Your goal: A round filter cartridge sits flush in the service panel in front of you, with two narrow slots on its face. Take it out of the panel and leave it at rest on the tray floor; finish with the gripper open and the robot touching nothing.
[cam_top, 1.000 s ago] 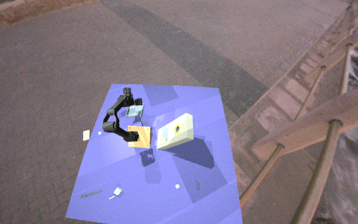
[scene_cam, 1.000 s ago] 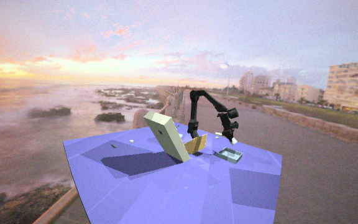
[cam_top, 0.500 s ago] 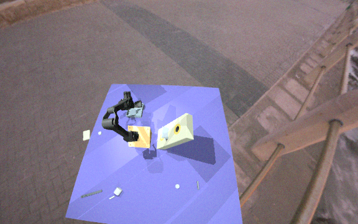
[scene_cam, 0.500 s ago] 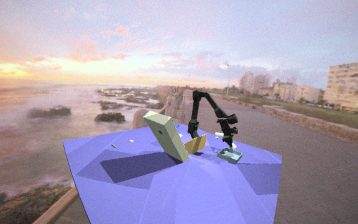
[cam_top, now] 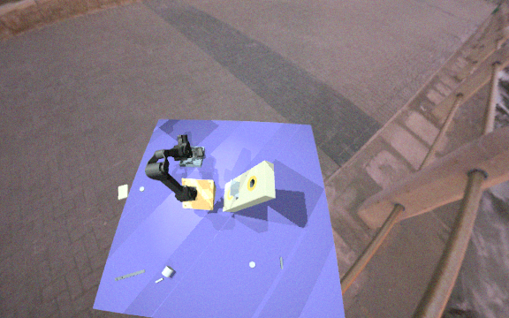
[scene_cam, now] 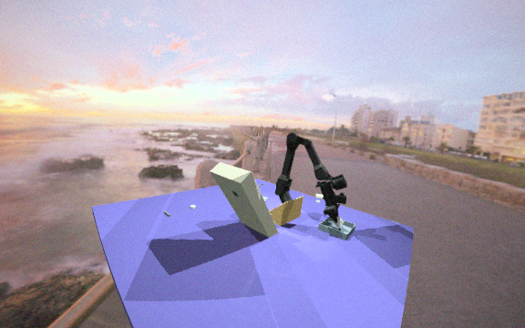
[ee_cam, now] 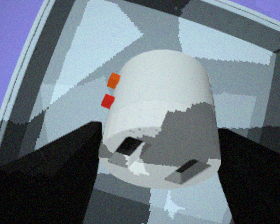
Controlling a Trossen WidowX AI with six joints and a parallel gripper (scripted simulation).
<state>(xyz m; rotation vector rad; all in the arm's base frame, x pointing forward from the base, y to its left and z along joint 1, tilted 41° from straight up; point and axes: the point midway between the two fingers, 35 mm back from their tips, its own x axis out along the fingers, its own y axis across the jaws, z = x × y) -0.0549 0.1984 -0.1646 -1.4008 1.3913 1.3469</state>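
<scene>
Now: gripper tip right at the round filter cartridge. From my gripper tip the other things lie so: service panel 380 mm ahead, 280 mm to the right, 100 mm above; then white card 430 mm behind, 270 mm to the right, 40 mm below; then light-blue tray 40 mm below, 10 mm to the left.
</scene>
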